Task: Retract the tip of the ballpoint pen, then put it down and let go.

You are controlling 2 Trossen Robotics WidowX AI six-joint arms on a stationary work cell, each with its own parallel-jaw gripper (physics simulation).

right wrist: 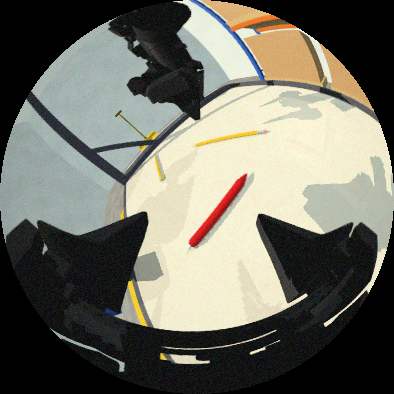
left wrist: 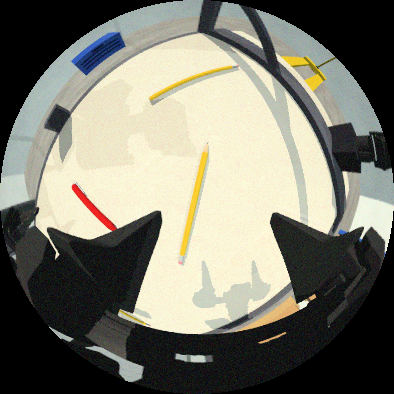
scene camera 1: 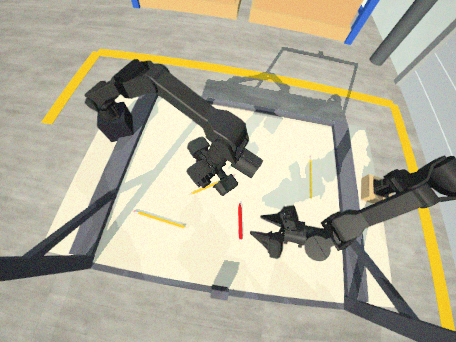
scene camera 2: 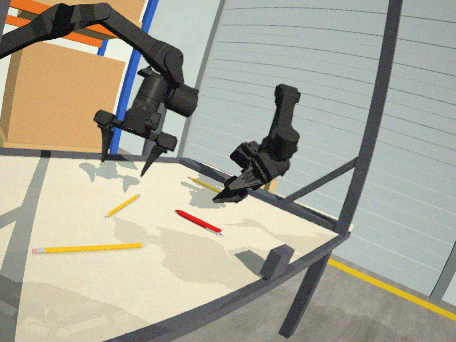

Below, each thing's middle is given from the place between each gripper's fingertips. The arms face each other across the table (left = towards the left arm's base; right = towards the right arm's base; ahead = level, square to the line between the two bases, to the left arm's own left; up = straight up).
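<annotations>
My left hand is 8 cm above the red ballpoint pen [right wrist: 237, 185], 11 cm past it and 15 cm to the left of it. Then there's the small grey block [scene camera 2: 278, 258], which is 5 cm below my left hand, 33 cm behind it and 13 cm to the right.
Counting from my right hand, the pen's 6 cm below, 1 cm ahead and 4 cm to the left, and you'll find the small grey block 4 cm below that hand, 22 cm behind it and 6 cm to the left.
</annotations>
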